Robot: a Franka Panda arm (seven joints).
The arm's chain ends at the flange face. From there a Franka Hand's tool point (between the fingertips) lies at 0.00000 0.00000 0.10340 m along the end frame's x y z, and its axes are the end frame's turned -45 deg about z.
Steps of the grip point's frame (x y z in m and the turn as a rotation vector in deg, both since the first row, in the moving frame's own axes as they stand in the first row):
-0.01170 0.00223 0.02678 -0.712 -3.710 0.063
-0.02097 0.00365 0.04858 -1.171 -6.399 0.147
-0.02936 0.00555 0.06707 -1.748 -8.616 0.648
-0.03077 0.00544 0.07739 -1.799 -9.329 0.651
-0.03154 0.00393 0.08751 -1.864 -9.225 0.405
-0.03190 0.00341 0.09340 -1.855 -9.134 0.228
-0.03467 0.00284 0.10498 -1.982 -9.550 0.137
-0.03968 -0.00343 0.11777 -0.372 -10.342 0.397
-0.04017 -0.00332 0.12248 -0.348 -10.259 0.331
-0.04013 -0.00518 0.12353 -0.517 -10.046 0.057
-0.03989 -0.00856 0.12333 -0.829 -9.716 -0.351
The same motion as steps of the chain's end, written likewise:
-0.00287 0.00421 0.02700 -3.127 -2.120 0.063
-0.00558 0.00778 0.04925 -5.353 -3.697 0.147
-0.00803 0.01156 0.06828 -7.328 -4.856 0.648
-0.00827 0.01152 0.07881 -7.869 -5.325 0.651
-0.01012 0.01103 0.08890 -7.841 -5.205 0.405
-0.01087 0.01103 0.09477 -7.770 -5.147 0.228
-0.01288 0.01189 0.10647 -8.154 -5.351 0.137
-0.01778 0.01208 0.11945 -7.576 -7.050 0.397
-0.01813 0.01263 0.12413 -7.500 -7.008 0.331
-0.01993 0.01131 0.12512 -7.469 -6.738 0.057
-0.02301 0.00873 0.12482 -7.456 -6.284 -0.351

